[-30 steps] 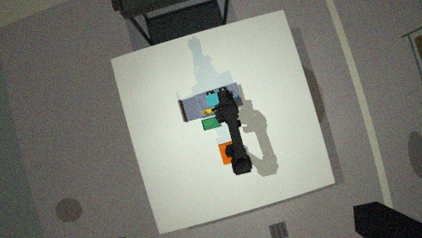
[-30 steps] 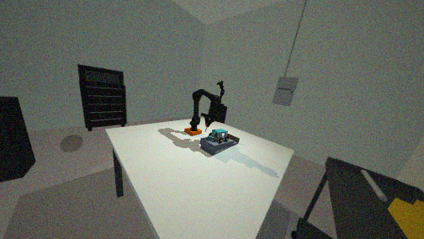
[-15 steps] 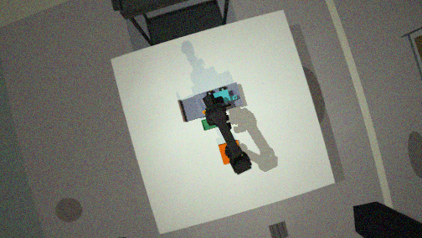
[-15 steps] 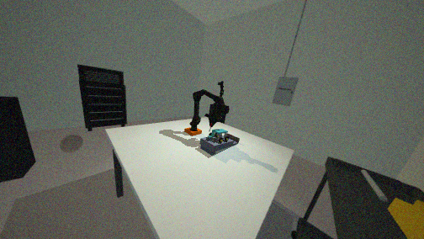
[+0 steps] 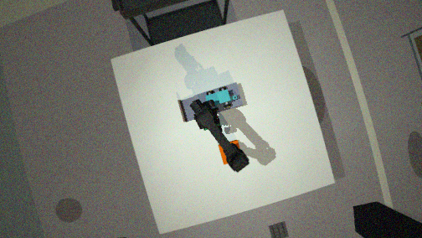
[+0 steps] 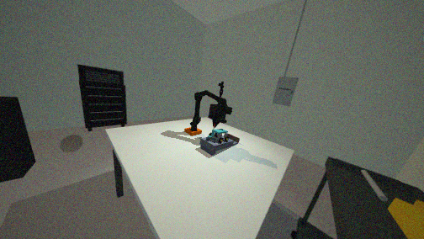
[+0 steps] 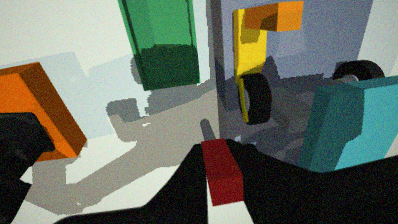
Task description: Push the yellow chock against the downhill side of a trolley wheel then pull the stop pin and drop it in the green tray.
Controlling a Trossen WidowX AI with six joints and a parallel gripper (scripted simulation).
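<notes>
The green tray is 30 mm behind my gripper tip, 40 mm to the left of it and 150 mm below it. The rest, counted from my gripper tip: yellow chock 40 mm ahead, 50 mm to the left, 60 mm below; red-headed stop pin right at my gripper tip; teal trolley 110 mm ahead, 30 mm to the right, 30 mm below.
</notes>
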